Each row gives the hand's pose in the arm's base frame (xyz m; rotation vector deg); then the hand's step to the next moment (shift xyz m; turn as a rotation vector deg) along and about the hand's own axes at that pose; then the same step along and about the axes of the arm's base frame.
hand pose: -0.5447 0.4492 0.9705 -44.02 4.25 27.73
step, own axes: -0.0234 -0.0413 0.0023 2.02 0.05 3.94
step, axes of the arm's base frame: -0.0026 -0.0330 0.0341 1.34 3.52 2.33
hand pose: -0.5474 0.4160 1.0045 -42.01 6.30 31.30
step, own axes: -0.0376 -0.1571 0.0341 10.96 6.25 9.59
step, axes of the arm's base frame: 0.0448 -0.0897 0.1311 5.31 14.93 0.26
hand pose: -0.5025 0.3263 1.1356 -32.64 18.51 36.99
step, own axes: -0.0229 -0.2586 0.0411 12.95 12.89 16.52
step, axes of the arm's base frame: 0.1537 -0.1559 0.1455 3.29 24.30 2.28
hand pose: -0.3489 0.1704 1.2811 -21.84 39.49 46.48
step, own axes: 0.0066 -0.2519 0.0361 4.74 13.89 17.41
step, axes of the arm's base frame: 0.2114 -0.1375 0.0351 -1.14 21.08 8.54
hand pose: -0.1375 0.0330 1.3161 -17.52 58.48 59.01
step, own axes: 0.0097 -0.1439 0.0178 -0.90 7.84 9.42
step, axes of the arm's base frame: 0.1294 -0.0581 -0.0317 -1.33 9.62 7.53
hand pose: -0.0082 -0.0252 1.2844 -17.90 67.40 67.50
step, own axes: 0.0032 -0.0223 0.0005 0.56 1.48 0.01
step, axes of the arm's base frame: 0.0186 -0.0072 -0.0105 -1.28 0.93 0.07
